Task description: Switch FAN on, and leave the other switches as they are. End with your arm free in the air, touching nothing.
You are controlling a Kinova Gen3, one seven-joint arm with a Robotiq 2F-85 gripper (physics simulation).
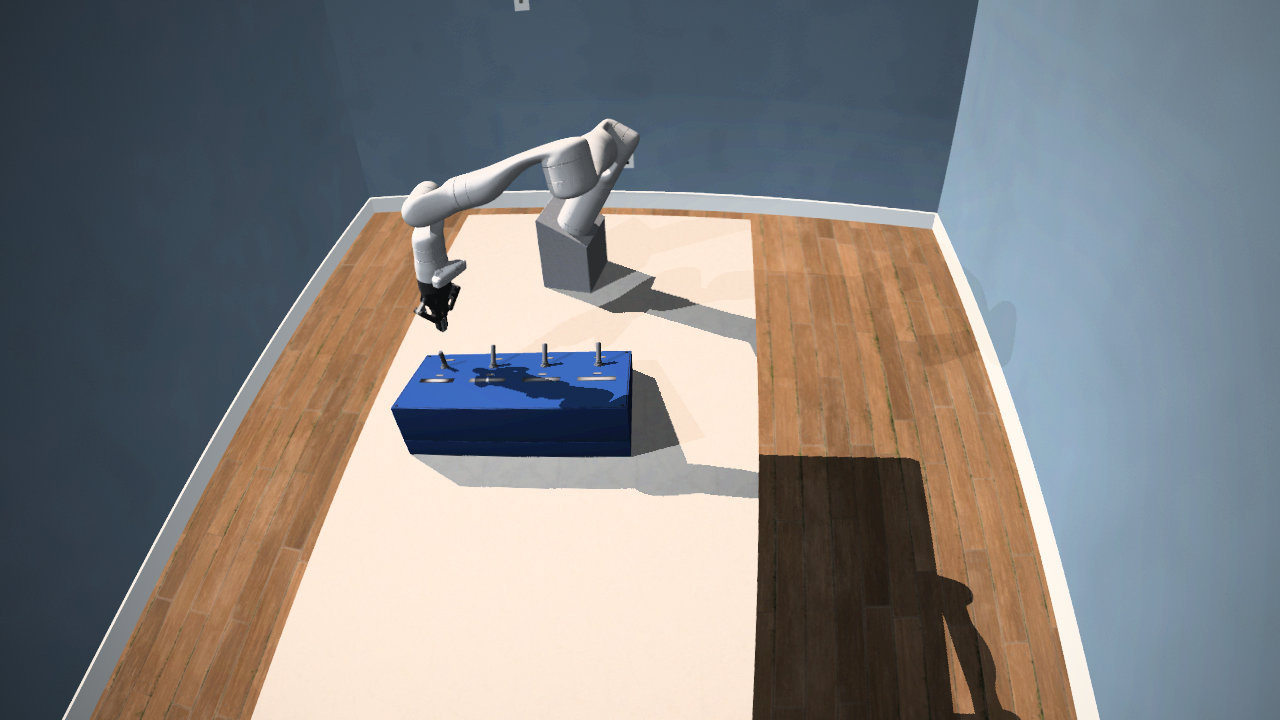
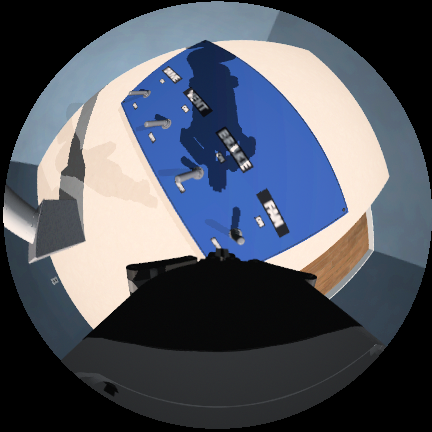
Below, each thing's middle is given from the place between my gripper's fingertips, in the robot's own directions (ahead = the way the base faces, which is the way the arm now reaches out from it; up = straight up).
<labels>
Now: hand 60 mm short of the blue switch box [image 1: 572, 405], 190 mm to the right of it and 100 mm above it.
</labels>
